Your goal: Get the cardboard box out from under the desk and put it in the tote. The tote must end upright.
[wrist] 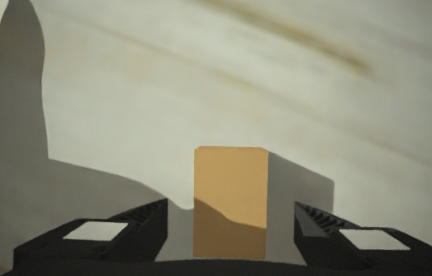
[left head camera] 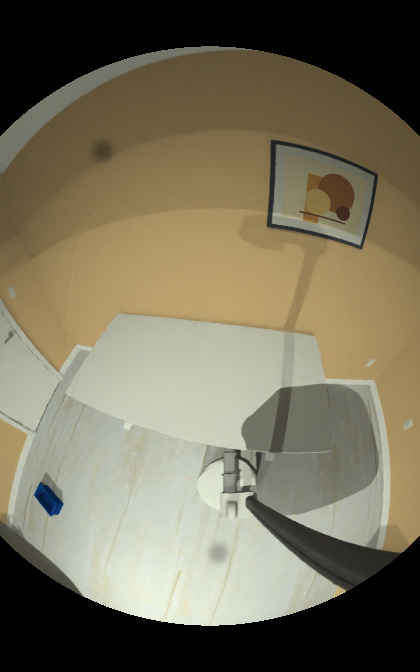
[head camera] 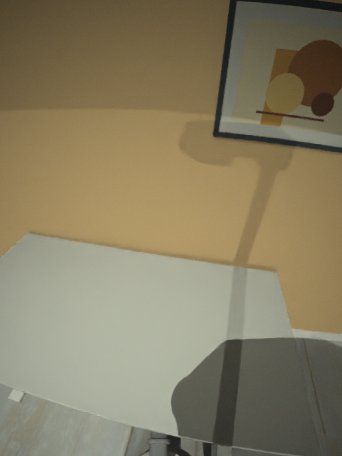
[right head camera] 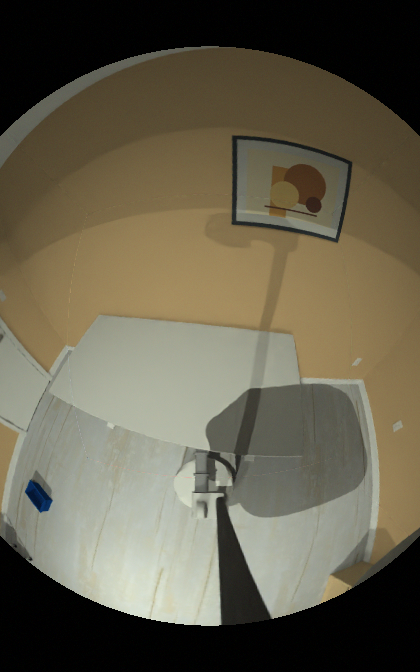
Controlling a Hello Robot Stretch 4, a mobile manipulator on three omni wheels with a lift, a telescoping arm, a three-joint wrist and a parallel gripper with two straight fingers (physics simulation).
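Places are measured from the robot's base along level axes (x ahead, y left, z up), in metres.
Pixels of known places: gripper, between the fingertips: (wrist: 230,219).
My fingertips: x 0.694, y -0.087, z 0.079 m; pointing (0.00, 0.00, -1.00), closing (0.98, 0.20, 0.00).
Behind a point stands the place of what it marks.
The cardboard box (wrist: 230,187) {x 0.693, y -0.079, z 0.024 m} is a small tan block on the floor in the wrist view, squared up with my gripper and between the lines of its two fingers. My gripper (wrist: 230,219) {x 0.694, y -0.087, z 0.079 m} is wide open, with a gap on each side of the box; the gripper's height over it is hard to tell. The grey-white desk (head camera: 120,320) {x 0.577, y 0.173, z 0.693 m} (left head camera: 190,375) {x 0.585, y 0.211, z 0.693 m} (right head camera: 165,375) hides the box and the gripper in the head views. The blue tote (left head camera: 48,498) {x -0.613, y 1.689, z -0.024 m} (right head camera: 38,496) stands on the floor at the far left, its opening visible.
The arm reaches under the desk's front edge. A wall with a framed picture (head camera: 295,80) {x 0.936, y -0.432, z 1.560 m} (left head camera: 322,195) {x 0.936, y -0.428, z 1.552 m} (right head camera: 291,189) is behind the desk. A white door (left head camera: 25,385) {x 0.462, y 2.076, z 0.387 m} is at the left. A larger tan object (right head camera: 347,580) shows at the bottom right of the right head view.
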